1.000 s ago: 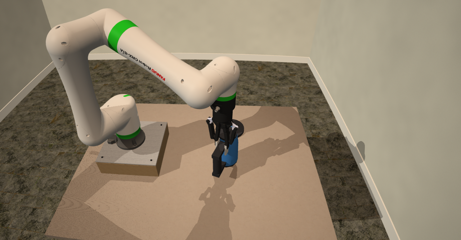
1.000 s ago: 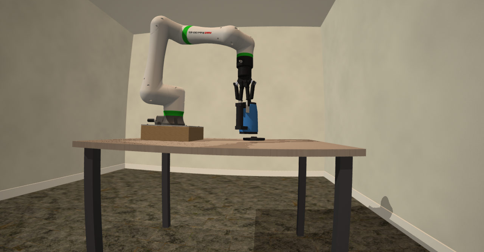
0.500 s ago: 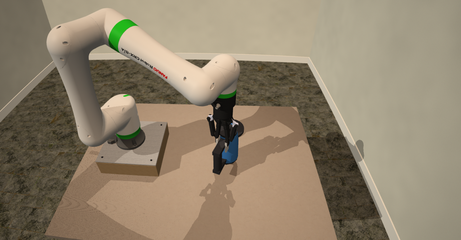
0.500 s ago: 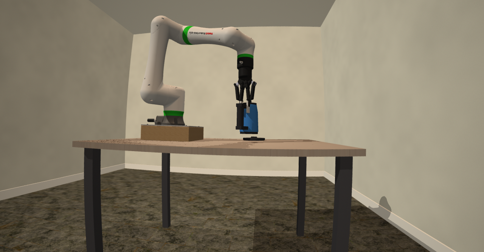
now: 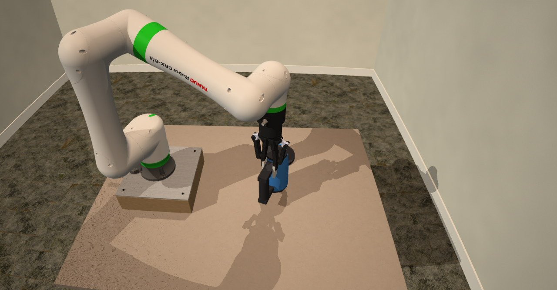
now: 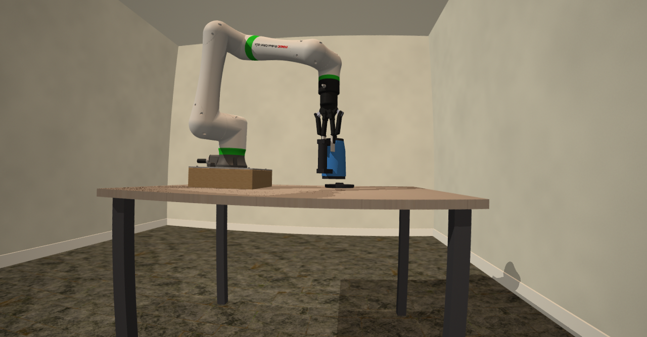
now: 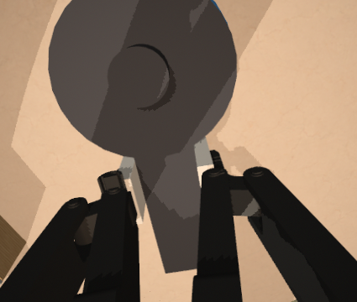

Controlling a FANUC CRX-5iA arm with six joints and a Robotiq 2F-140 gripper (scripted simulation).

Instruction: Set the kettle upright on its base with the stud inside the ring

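Now: hand 5 cm above the blue kettle, 3 cm to the right of it and 1 cm short of it. Round my hand: round black base 27 cm to the left, 18 cm below.
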